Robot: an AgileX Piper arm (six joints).
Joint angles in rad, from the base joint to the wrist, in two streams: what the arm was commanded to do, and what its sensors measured. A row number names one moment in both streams.
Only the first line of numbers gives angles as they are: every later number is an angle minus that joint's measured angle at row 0.
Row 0, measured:
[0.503, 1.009, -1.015, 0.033, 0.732, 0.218]
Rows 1 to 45, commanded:
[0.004, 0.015, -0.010, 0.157, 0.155, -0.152]
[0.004, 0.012, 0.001, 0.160, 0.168, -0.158]
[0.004, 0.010, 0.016, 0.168, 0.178, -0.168]
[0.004, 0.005, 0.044, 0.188, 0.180, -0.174]
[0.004, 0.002, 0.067, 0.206, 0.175, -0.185]
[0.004, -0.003, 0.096, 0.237, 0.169, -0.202]
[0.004, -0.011, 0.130, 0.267, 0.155, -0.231]
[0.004, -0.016, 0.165, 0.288, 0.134, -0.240]
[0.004, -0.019, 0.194, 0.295, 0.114, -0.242]
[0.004, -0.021, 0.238, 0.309, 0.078, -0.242]
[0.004, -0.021, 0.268, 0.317, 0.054, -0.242]
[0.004, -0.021, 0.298, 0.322, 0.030, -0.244]
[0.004, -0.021, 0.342, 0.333, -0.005, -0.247]
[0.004, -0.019, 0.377, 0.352, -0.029, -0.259]
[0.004, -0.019, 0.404, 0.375, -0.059, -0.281]
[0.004, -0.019, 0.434, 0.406, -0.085, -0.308]
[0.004, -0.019, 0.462, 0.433, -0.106, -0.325]
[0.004, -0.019, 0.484, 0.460, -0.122, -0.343]
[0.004, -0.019, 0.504, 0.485, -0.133, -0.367]
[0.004, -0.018, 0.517, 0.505, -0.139, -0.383]
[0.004, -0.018, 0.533, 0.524, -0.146, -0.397]
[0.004, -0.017, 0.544, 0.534, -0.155, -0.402]
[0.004, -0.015, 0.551, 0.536, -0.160, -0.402]
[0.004, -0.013, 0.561, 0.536, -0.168, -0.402]
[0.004, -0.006, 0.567, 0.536, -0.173, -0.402]
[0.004, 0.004, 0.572, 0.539, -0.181, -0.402]
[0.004, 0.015, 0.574, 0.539, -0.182, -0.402]
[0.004, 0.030, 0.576, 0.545, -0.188, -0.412]
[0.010, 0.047, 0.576, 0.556, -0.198, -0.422]
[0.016, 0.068, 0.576, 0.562, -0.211, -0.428]
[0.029, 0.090, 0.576, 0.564, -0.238, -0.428]
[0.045, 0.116, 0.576, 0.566, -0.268, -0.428]
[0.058, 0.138, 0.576, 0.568, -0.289, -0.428]
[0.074, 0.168, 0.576, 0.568, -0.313, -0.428]
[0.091, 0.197, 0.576, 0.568, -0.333, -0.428]
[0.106, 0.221, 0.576, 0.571, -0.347, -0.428]
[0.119, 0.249, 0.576, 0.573, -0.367, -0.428]
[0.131, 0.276, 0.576, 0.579, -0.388, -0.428]
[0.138, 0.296, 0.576, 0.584, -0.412, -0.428]
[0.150, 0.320, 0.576, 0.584, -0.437, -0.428]
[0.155, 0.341, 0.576, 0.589, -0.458, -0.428]
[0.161, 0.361, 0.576, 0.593, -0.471, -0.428]
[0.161, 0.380, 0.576, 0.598, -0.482, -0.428]
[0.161, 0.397, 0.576, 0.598, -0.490, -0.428]
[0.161, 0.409, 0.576, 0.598, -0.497, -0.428]
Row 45, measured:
[0.153, 0.352, 0.570, 0.588, -0.445, -0.416]
